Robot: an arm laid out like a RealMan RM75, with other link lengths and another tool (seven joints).
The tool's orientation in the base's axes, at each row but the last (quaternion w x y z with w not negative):
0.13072 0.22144 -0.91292 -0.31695
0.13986 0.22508 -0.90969 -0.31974
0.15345 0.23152 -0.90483 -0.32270
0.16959 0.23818 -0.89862 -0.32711
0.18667 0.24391 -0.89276 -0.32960
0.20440 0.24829 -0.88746 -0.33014
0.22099 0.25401 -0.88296 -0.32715
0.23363 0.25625 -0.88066 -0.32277
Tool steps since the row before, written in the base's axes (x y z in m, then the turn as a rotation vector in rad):
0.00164 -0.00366 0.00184 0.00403 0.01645 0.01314
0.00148 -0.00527 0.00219 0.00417 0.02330 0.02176
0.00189 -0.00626 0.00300 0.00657 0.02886 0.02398
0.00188 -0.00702 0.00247 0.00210 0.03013 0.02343
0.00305 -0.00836 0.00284 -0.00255 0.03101 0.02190
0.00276 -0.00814 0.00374 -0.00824 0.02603 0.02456
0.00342 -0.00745 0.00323 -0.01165 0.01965 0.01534
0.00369 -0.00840 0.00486 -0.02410 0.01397 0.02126
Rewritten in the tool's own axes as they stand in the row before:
0.00054 -0.00192 -0.00394 -0.01022 0.01860 -0.00301
0.00160 -0.00272 -0.00498 -0.01280 0.02887 -0.00603
0.00203 -0.00292 -0.00625 -0.01743 0.03336 -0.00586
0.00259 -0.00367 -0.00623 -0.01449 0.03526 -0.00276
0.00268 -0.00457 -0.00769 -0.01147 0.03626 0.00107
0.00324 -0.00363 -0.00801 -0.00356 0.03655 -0.00020
0.00250 -0.00370 -0.00759 0.00079 0.02703 0.00507
0.00345 -0.00331 -0.00922 0.01512 0.03110 0.00566

